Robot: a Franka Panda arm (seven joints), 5 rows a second.
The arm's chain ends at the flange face. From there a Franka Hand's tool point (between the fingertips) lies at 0.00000 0.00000 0.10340 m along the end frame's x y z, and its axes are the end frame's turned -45 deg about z.
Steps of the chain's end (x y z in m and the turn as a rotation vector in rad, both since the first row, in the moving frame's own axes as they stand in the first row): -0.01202, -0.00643, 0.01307, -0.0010, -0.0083, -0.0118; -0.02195, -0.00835, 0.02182, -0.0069, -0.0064, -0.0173; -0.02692, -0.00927, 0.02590, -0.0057, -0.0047, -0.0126; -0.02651, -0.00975, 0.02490, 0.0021, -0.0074, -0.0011
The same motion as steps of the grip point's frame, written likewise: -0.00464, -0.01358, 0.01307, 0.0052, -0.0066, -0.0118; -0.01059, -0.02138, 0.02182, -0.0004, -0.0094, -0.0173; -0.01324, -0.02551, 0.02590, -0.0007, -0.0074, -0.0126; -0.01224, -0.02633, 0.02490, 0.0067, -0.0037, -0.0011
